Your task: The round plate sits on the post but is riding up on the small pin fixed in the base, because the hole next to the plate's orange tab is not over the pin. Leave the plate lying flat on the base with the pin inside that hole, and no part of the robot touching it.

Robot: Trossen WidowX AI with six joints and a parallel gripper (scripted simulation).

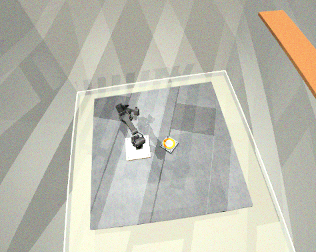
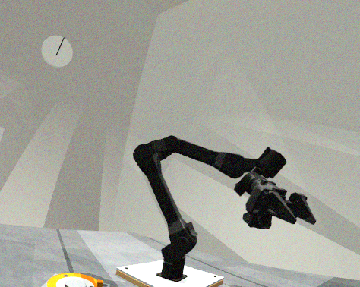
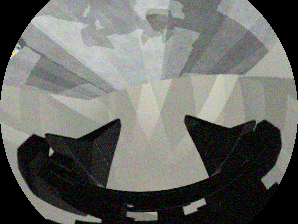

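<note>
Now: the round orange plate 21 cm ahead of my gripper tip, 36 cm to the right of it and 17 cm below it. From my gripper tip the other things lie so: grey square base 23 cm ahead, 37 cm to the right, 19 cm below.
</note>
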